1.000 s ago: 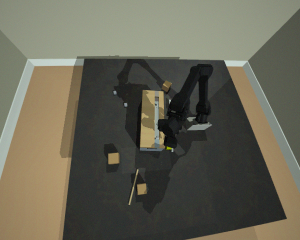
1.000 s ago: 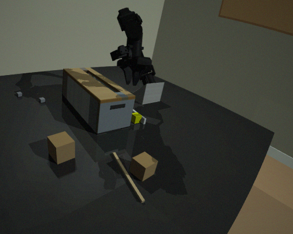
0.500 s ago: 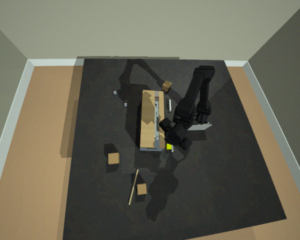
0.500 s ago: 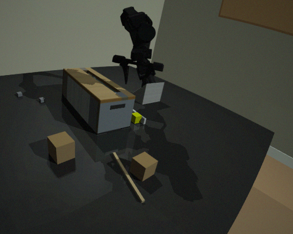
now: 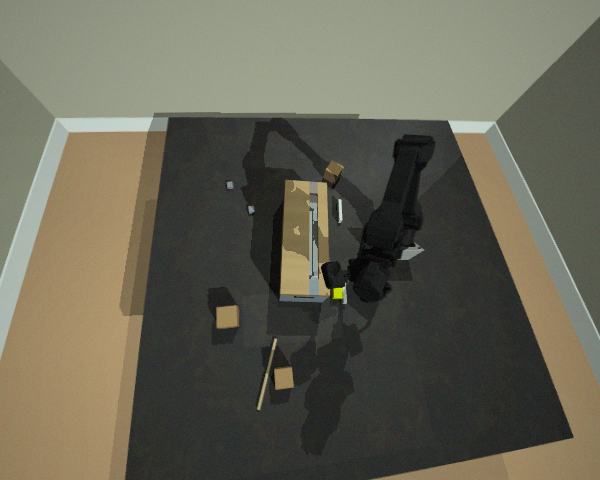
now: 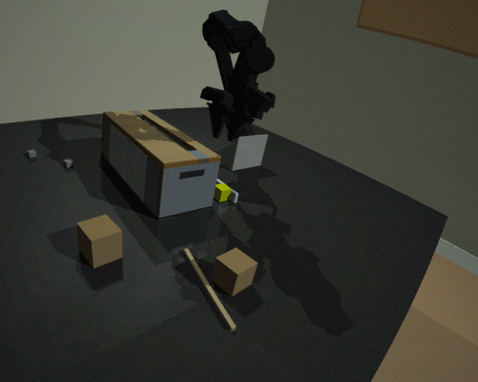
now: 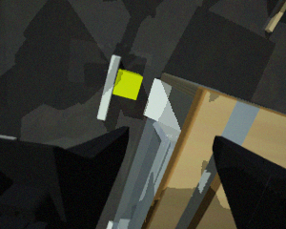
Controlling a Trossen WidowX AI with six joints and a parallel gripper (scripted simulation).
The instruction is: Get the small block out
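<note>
The yellow-green block lies 14 cm below my gripper tip, 2 cm behind it and 1 cm to the left of it. Also, from my gripper tip: thin wooden stick (23 cm to the left, 21 cm ahead, 15 cm below); then tan cube (47 cm to the right, 13 cm below, 6 cm behind); then long box (16 cm to the right, 9 cm below, 5 cm ahead).
</note>
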